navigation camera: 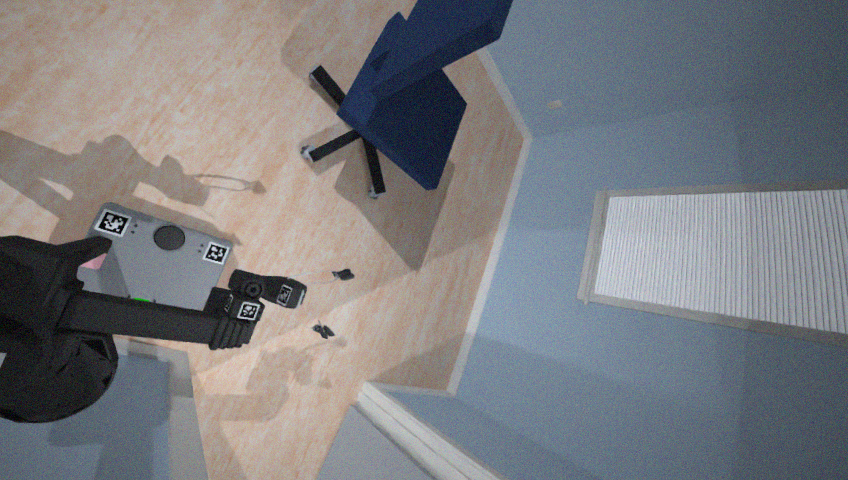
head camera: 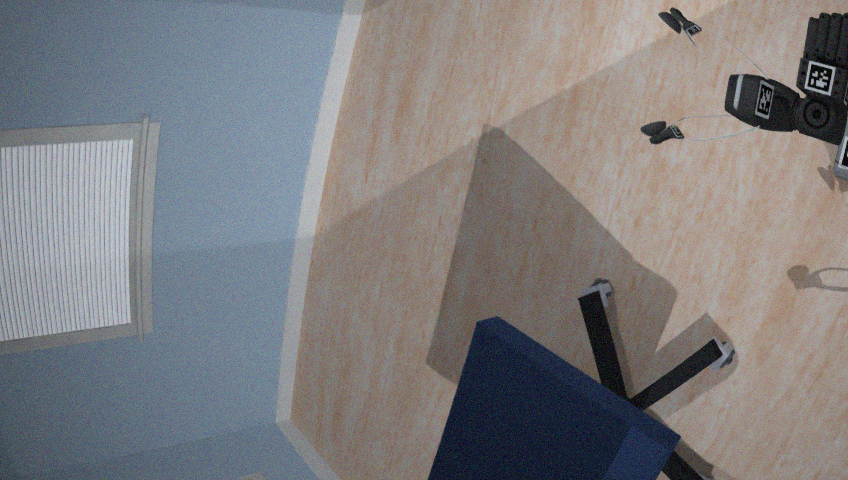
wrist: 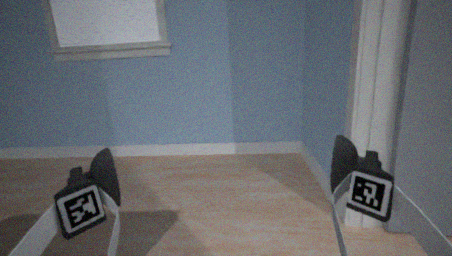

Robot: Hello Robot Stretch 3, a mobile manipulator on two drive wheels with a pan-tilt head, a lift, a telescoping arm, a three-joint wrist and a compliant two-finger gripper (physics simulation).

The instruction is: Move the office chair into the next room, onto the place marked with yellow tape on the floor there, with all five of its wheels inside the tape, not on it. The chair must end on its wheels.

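Pixels of known places: gripper, between the fingertips: [navigation camera: 343, 304] [head camera: 651, 71] [wrist: 224, 161]; robot's base, origin of its link: [navigation camera: 169, 236].
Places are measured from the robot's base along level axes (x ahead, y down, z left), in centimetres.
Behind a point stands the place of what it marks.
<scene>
The office chair [head camera: 553, 410] @[x 59.4, y -47.0, z -48.4 cm] [navigation camera: 416, 124] @[x 68.9, y -47.0, z -51.0 cm] stands upright, with a dark blue seat and back and black legs on casters. Part of it is cut off in the head view, and some of its wheels are hidden. My gripper [head camera: 665, 76] @[x -2.3, y -56.5, z -41.1 cm] [navigation camera: 333, 302] @[x -2.3, y -56.5, z -41.1 cm] [wrist: 224, 161] @[x -2.3, y -56.5, z -41.1 cm] is open and wide, with its fingers apart and empty. It is over the floor, well apart from the chair. In the navigation view it is below and to the left of the chair. The chair does not show in the wrist view. The yellow tape does not show in these views.
A blue wall [head camera: 226, 178] @[x 57.7, y -44.7, z -202.9 cm] [navigation camera: 624, 368] @[x -0.5, y -108.2, z -196.4 cm] [wrist: 190, 90] @[x 21.9, y -49.9, z -198.9 cm] with a window runs behind the chair and meets another wall at a corner. A white door frame [navigation camera: 416, 437] @[x -53.5, y -46.7, z -104.2 cm] [wrist: 370, 75] @[x -52.4, y -58.5, z -105.3 cm] stands beside the gripper's side of the room. Another wall end [navigation camera: 181, 380] @[x -38.1, y -24.7, z -16.1 cm] is close to my base [navigation camera: 172, 270] @[x -8.8, y -16.0, z -4.0 cm].
</scene>
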